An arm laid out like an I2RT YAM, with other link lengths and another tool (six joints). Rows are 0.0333 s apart.
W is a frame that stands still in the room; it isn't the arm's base.
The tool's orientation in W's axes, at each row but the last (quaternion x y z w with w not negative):
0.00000 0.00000 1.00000 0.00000
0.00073 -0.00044 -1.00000 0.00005
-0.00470 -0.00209 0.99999 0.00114
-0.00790 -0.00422 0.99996 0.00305
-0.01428 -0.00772 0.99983 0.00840
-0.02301 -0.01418 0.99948 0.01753
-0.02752 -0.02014 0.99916 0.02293
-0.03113 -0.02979 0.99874 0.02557
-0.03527 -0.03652 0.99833 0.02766
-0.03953 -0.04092 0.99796 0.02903
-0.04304 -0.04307 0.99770 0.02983
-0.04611 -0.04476 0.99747 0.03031
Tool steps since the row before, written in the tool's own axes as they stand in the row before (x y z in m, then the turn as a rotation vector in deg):
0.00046 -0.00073 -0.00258 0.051 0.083 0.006
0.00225 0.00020 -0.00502 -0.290 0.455 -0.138
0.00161 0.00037 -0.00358 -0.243 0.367 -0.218
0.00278 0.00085 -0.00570 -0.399 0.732 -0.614
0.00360 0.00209 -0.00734 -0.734 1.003 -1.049
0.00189 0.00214 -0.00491 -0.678 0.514 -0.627
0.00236 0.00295 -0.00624 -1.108 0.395 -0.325
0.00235 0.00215 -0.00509 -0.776 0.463 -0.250
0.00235 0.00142 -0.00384 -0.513 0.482 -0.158
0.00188 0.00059 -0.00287 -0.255 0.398 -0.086
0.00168 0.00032 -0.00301 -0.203 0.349 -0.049
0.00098 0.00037 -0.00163 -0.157 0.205 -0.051
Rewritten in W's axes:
-0.00046 0.00073 -0.00258 -0.051 -0.083 0.006
-0.00224 -0.00020 -0.00502 0.290 -0.455 -0.137
-0.00158 -0.00035 -0.00360 0.244 -0.367 -0.217
-0.00269 -0.00078 -0.00575 0.404 -0.729 -0.614
-0.00342 -0.00192 -0.00747 0.747 -0.999 -1.043
-0.00173 -0.00194 -0.00505 0.688 -0.520 -0.610
-0.00214 -0.00259 -0.00648 1.106 -0.434 -0.281
-0.00212 -0.00172 -0.00535 0.767 -0.488 -0.230
-0.00214 -0.00101 -0.00409 0.497 -0.498 -0.158
-0.00167 -0.00024 -0.00304 0.239 -0.405 -0.099
-0.00142 0.00004 -0.00316 0.187 -0.356 -0.063
-0.00084 -0.00016 -0.00174 0.149 -0.210 -0.055

